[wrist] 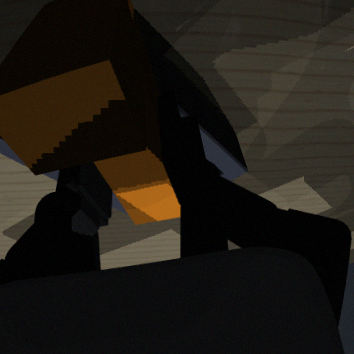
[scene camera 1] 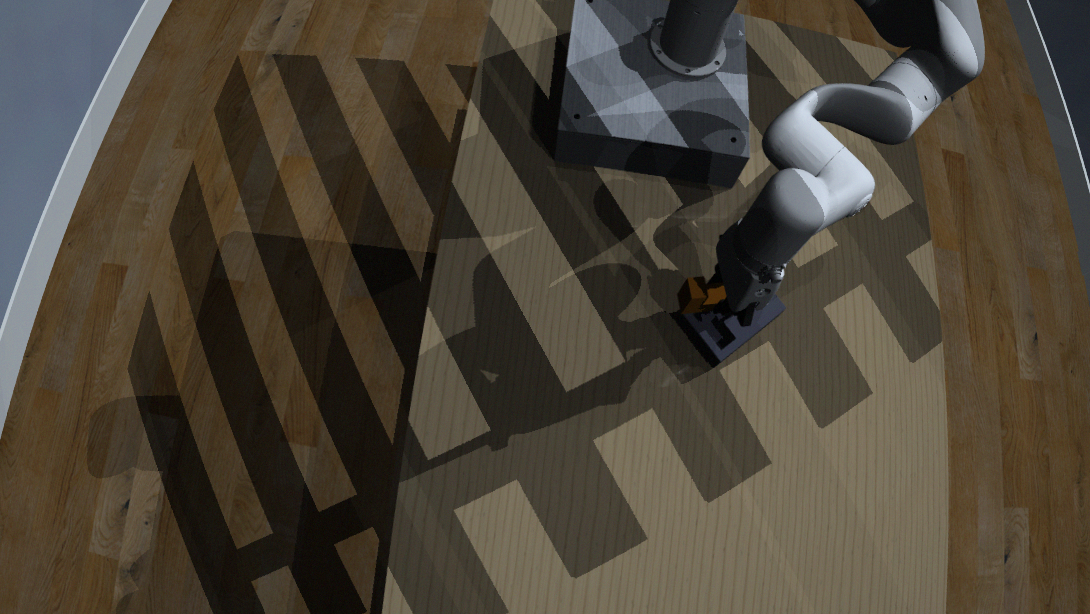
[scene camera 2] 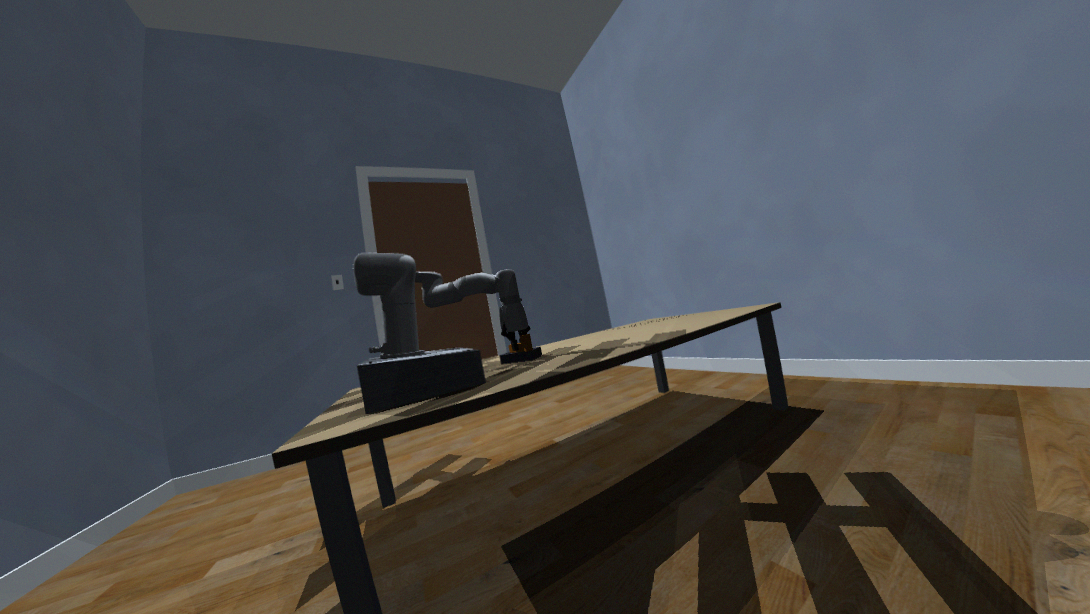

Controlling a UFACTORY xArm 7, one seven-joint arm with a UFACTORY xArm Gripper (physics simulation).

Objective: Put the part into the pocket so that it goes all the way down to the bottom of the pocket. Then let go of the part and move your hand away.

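Places are measured from the arm's base along level axes (x ahead, y left, z up), in metres.
Pixels of known places: gripper, fingertip midpoint: (scene camera 1: 719, 298) (scene camera 2: 519, 349); arm's base, link origin: (scene camera 1: 687, 47) (scene camera 2: 403, 355).
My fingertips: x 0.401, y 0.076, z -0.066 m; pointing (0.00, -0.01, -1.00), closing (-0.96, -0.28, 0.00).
Note:
Ahead of a thing's pixels: the offset from my fingertips to its top centre. "spot": to the spot under its first point. Level surfaces: height alone.
The orange part (scene camera 1: 691, 295) (scene camera 2: 525, 343) (wrist: 55, 110) has a blocky end and a narrower arm. It stands over the back-left side of the dark blue pocket block @[0.010 m ahead, 0.028 m left, 0.007 m down] (scene camera 1: 765, 317) (scene camera 2: 520, 356) (wrist: 220, 155). Dark openings of the pocket @[spot: 0.037 m ahead, 0.010 m left, 0.038 m down] (scene camera 1: 717, 332) show at the front of the block in scene camera 1. My gripper (scene camera 1: 732, 302) (scene camera 2: 518, 340) (wrist: 132, 124) is low over the block, shut on the orange part, with one finger on each side of its narrower arm in the wrist view. The part's underside and how deep it sits are hidden.
The block lies on the light wooden table @[0.043 m down] (scene camera 1: 839, 518) (scene camera 2: 717, 320). The grey robot base (scene camera 1: 648, 114) (scene camera 2: 419, 381) stands behind it in scene camera 1. Striped shadows cross the table, and the wrist view is dark.

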